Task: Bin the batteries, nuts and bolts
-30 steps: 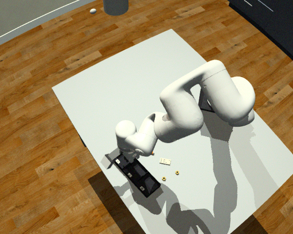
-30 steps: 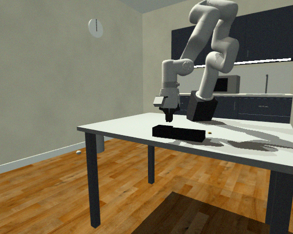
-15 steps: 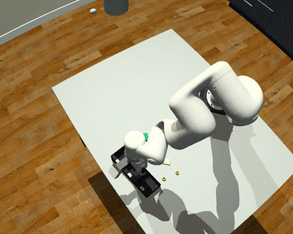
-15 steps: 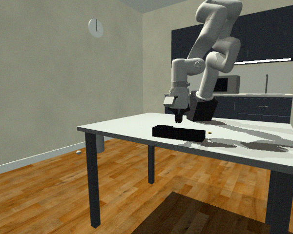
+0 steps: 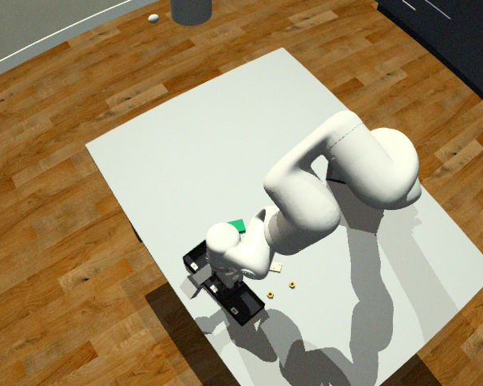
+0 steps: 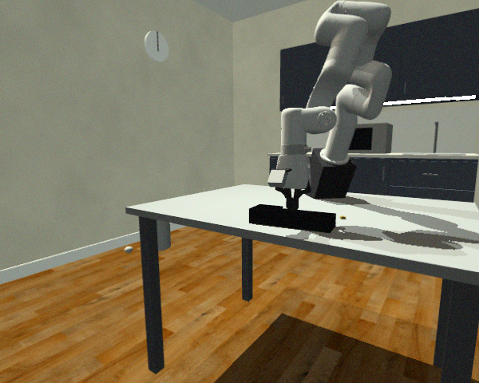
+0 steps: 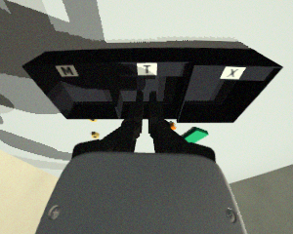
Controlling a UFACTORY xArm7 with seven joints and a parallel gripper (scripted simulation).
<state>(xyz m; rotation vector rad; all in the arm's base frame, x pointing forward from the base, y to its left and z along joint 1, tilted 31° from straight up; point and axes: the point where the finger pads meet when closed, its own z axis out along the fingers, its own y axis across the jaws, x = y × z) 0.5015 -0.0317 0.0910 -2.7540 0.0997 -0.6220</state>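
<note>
My gripper is now 4 cm above the black three-compartment bin. From my hand the other things lie so: white domino (14 cm behind, 6 cm below, 4 cm to the left); green block (14 cm behind, 12 cm to the right, 6 cm below); orange battery (11 cm behind, 6 cm below, 4 cm to the right).
</note>
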